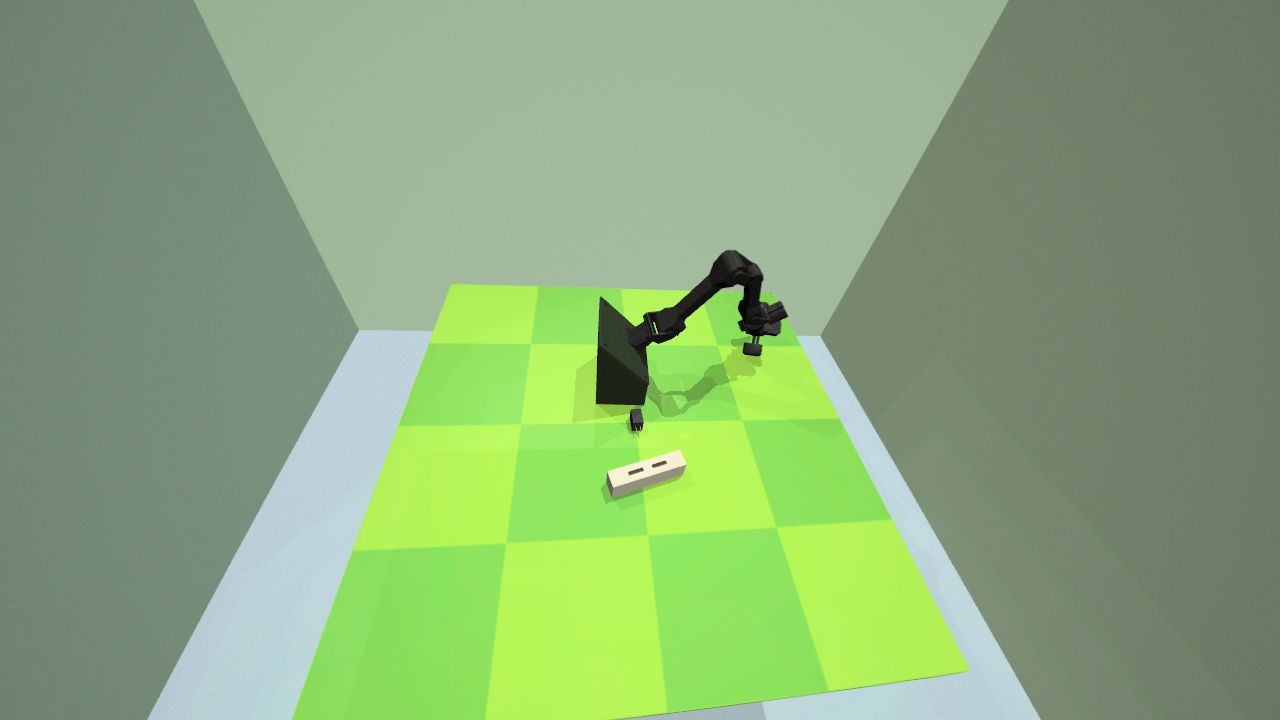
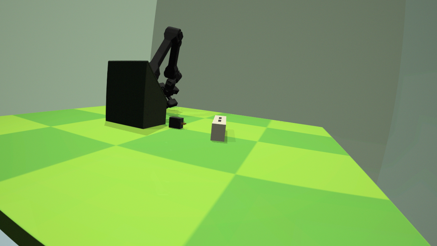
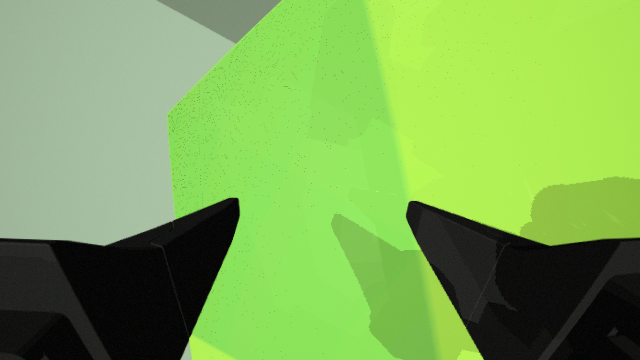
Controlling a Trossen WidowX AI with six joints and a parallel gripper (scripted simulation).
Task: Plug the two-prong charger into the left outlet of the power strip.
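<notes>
My gripper tip is now 490 mm to the left of the charger, 360 mm short of it and 10 mm above it.
</notes>
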